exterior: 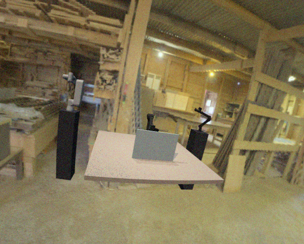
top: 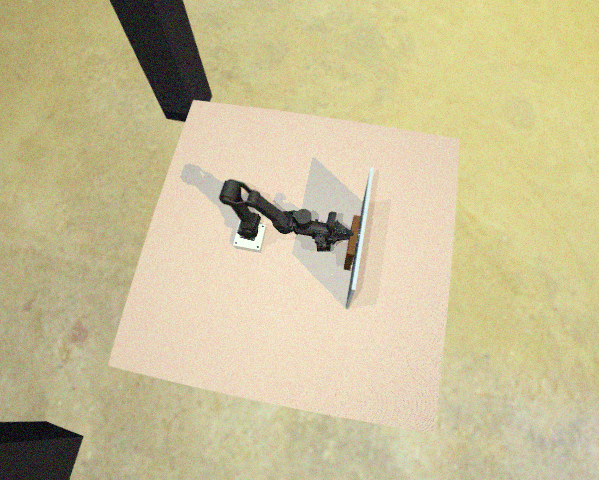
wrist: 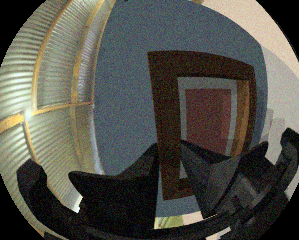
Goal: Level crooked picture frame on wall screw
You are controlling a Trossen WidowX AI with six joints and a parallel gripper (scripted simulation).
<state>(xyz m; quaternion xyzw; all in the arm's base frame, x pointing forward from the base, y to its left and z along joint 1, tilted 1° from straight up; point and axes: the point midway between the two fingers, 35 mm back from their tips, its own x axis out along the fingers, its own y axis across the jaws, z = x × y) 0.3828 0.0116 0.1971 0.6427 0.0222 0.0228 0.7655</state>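
The picture frame lies 1 cm ahead of my gripper tip, 1 cm to the right of it and 5 cm below it. Also, from my gripper tip: wall panel (2 cm ahead, 1 cm to the left, 7 cm below).
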